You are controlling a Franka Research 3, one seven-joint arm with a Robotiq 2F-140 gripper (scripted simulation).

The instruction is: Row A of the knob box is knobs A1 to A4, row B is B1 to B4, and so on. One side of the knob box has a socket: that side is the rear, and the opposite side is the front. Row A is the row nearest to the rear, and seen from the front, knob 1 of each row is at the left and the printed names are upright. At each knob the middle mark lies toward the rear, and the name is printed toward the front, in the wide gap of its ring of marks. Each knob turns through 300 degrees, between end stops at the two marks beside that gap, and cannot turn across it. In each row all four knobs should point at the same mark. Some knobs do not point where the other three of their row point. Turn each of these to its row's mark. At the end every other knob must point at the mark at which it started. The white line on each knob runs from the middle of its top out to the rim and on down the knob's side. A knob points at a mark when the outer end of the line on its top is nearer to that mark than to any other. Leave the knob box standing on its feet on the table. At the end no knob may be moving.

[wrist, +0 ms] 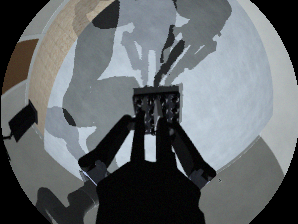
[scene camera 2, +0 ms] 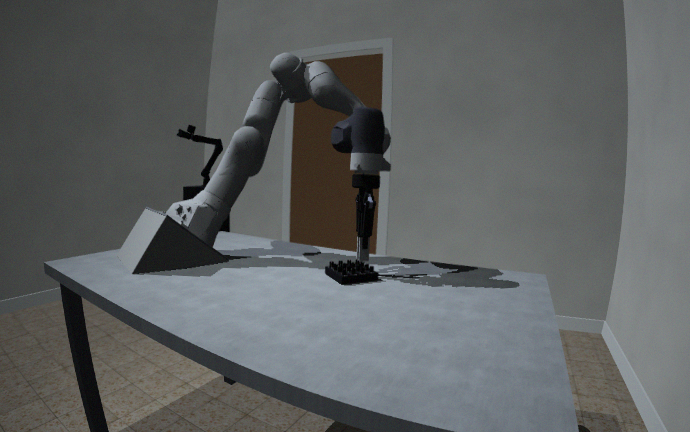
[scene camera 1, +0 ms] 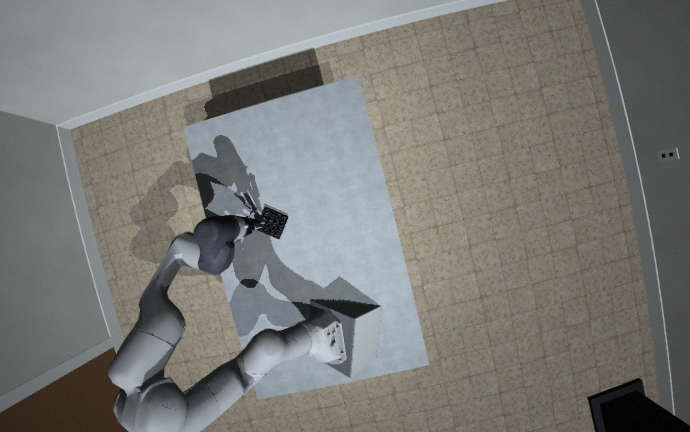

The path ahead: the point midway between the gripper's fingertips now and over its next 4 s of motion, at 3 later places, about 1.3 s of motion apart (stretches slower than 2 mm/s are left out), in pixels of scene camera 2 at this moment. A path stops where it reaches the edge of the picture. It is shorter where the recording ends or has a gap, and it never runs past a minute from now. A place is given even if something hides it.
My gripper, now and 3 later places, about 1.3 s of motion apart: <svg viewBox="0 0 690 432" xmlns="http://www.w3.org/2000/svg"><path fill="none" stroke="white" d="M362 259L362 264L362 251L366 207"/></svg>
